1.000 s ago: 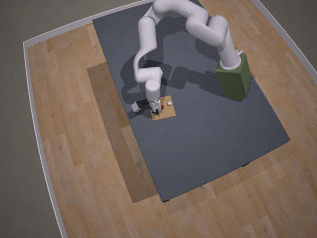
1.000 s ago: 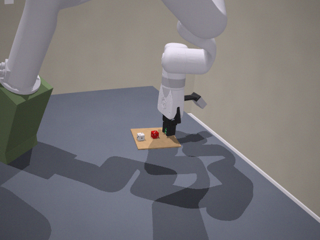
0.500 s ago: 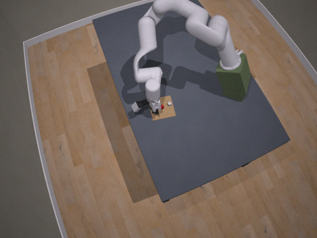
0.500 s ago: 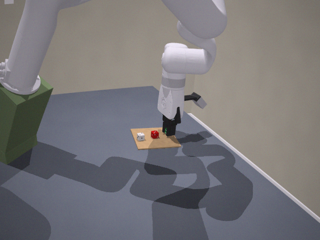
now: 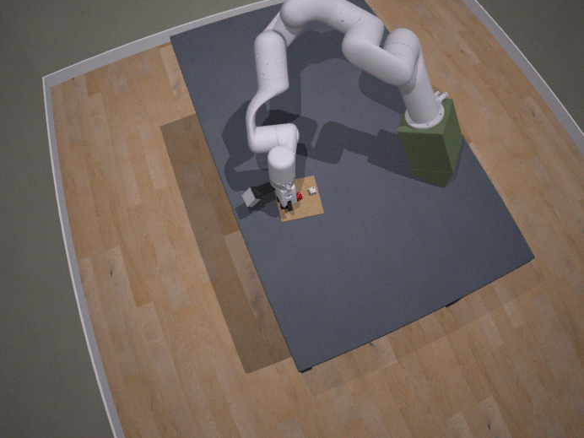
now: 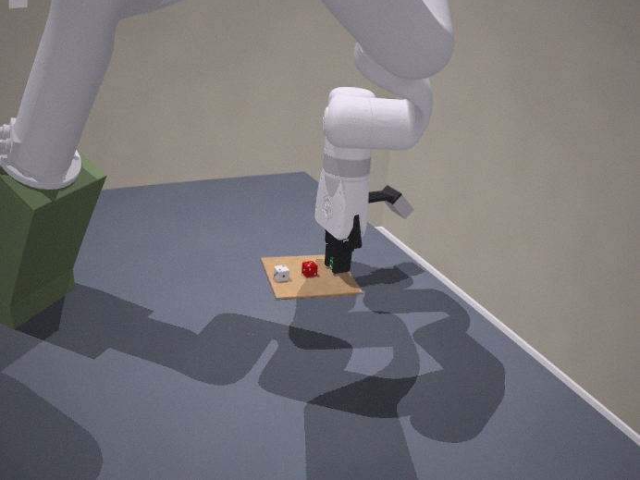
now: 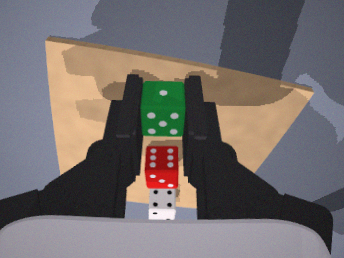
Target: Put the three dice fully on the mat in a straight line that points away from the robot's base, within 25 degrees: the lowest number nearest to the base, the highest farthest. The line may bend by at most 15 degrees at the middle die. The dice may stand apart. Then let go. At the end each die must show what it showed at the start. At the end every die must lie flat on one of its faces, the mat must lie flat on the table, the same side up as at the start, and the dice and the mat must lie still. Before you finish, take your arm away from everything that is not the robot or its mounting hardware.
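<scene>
My gripper is now 10 mm above the green die. From my hand the other things lie so: mat 50 mm behind, 30 mm below, 10 mm to the left; red die 50 mm behind, 10 mm to the left, 10 mm below; white die 100 mm behind, 20 mm to the left, 10 mm below.
</scene>
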